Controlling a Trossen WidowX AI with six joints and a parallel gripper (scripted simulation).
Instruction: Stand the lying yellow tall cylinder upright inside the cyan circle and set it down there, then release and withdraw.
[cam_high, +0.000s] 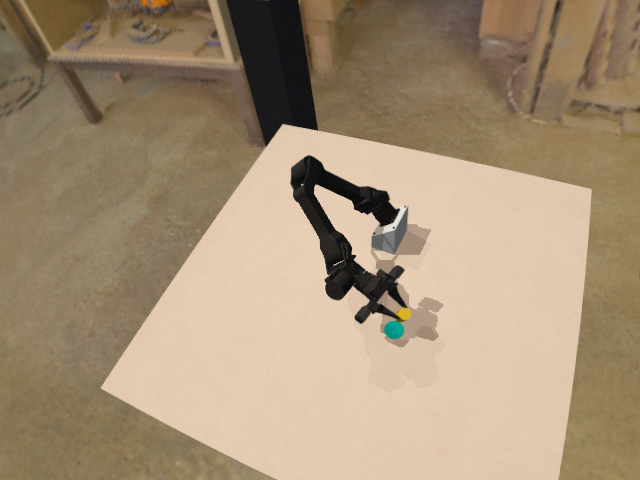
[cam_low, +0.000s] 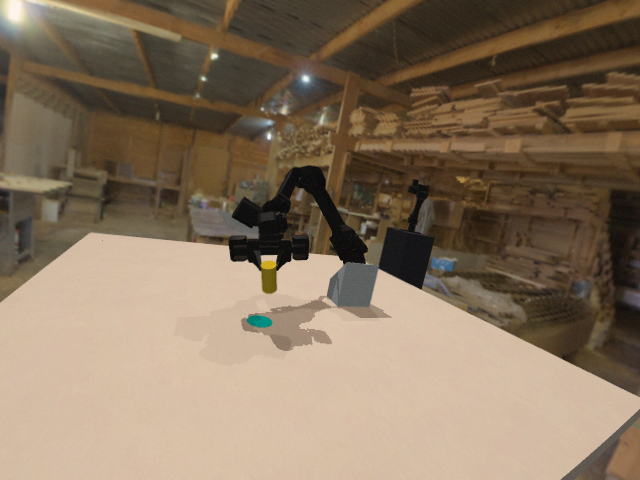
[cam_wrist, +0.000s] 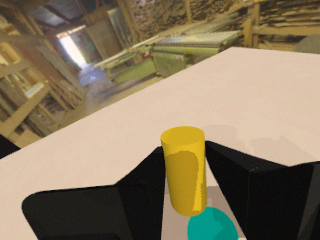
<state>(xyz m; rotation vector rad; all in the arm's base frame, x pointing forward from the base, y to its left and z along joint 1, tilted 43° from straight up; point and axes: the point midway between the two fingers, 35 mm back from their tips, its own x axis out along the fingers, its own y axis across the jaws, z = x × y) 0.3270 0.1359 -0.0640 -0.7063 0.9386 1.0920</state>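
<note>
My gripper tip is now 1 cm past the cyan circle, 3 cm to the left of it and 14 cm above it. From my gripper tip the other things lie so: yellow tall cylinder: 1 cm behind, 2 cm below.
</note>
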